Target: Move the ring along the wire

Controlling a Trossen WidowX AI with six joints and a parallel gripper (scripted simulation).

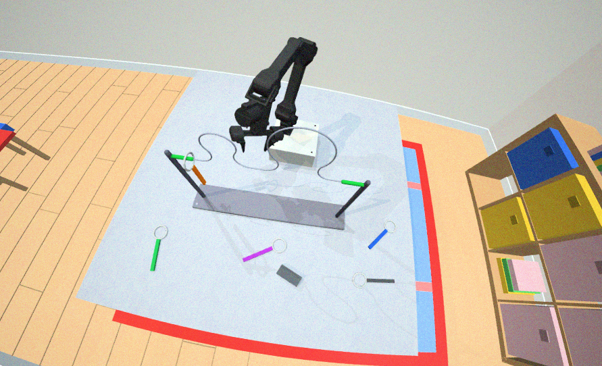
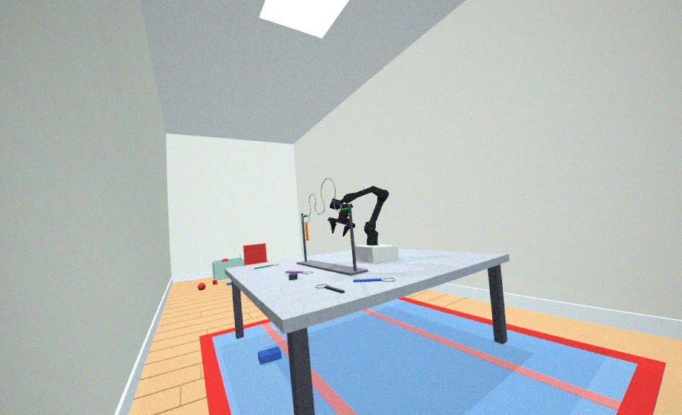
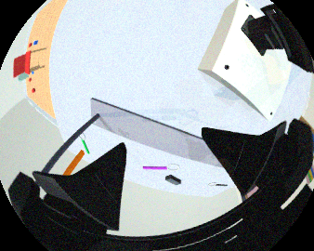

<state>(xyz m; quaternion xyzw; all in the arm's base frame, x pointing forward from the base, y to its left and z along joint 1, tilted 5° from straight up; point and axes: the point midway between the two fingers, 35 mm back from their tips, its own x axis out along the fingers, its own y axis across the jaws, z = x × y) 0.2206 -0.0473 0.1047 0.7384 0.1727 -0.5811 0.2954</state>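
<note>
The orange-handled ring is 180 mm ahead of my gripper tip, 120 mm to the right of it and 80 mm above it. The rest, counted from my gripper tip: green-handled ring: 430 mm ahead, 250 mm to the right, 180 mm below; then dark block: 360 mm ahead, 280 mm to the left, 170 mm below; then purple-handled ring: 300 mm ahead, 170 mm to the left, 180 mm below.
</note>
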